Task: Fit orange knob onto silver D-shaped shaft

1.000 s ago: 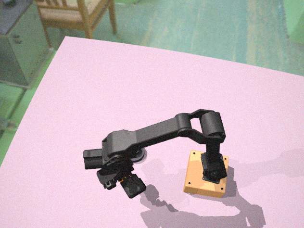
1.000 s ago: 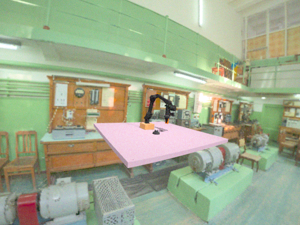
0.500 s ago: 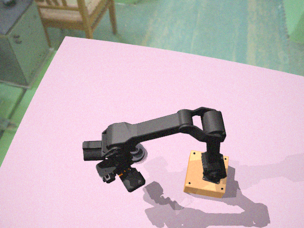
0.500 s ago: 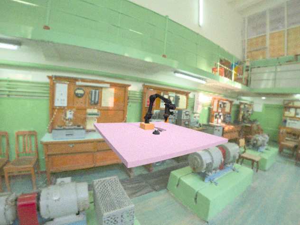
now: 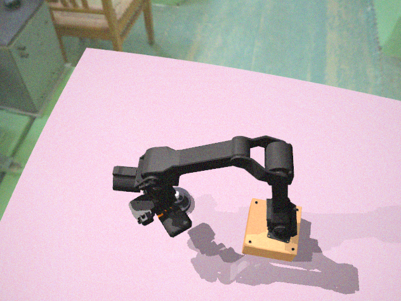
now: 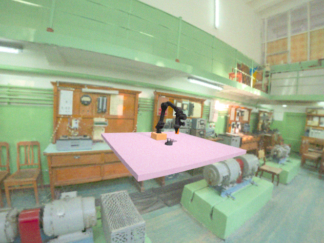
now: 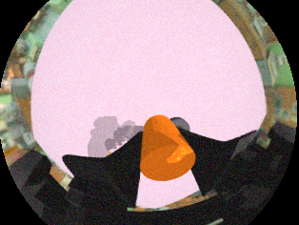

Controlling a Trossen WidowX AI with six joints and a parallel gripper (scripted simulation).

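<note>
Right now my gripper tip is 100 mm to the left of the dark round pedestal, 100 mm above it and 10 mm short of it. From my gripper tip the other things lie so: orange knob: 30 mm above.
</note>
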